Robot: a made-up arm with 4 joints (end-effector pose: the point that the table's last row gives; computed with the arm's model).
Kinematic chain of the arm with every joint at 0, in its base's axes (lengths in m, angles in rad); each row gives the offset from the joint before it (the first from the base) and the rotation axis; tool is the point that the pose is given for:
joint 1: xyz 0 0 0.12 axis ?
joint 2: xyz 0.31 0 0.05 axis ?
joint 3: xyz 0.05 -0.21 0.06 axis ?
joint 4: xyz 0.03 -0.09 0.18 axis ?
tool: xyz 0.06 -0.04 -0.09
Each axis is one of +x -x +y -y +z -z.
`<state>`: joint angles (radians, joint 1 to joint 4).
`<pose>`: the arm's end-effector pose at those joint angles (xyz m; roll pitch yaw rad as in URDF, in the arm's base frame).
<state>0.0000 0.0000 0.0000 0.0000</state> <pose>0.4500 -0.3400 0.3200 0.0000 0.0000 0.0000</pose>
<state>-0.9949 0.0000 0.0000 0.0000</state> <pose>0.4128 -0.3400 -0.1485 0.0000 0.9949 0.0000</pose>
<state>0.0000 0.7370 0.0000 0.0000</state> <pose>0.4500 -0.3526 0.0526 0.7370 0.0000 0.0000</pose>
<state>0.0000 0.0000 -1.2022 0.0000</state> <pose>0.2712 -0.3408 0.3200 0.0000 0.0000 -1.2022</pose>
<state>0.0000 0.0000 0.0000 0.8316</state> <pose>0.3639 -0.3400 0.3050 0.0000 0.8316 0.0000</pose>
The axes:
joint 1: -y
joint 2: +x
joint 3: +z
joint 4: +y

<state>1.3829 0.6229 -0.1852 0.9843</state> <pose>0.0920 -0.3544 0.4328 0.3192 -0.4082 0.4547</pose>
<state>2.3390 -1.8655 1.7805 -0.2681</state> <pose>-0.3737 0.1832 0.4040 -1.4973 -0.5659 -0.0242</pose>
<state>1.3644 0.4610 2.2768 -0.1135</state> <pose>-0.0845 -0.1145 0.5404 -1.2734 0.5719 2.3005</pose>
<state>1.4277 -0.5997 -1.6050 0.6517</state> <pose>-0.2524 -0.1142 0.3880 1.4486 0.0344 -1.5229</pose>
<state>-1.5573 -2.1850 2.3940 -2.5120</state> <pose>-0.0703 0.3370 -0.3041 2.1201 0.6325 1.4243</pose>
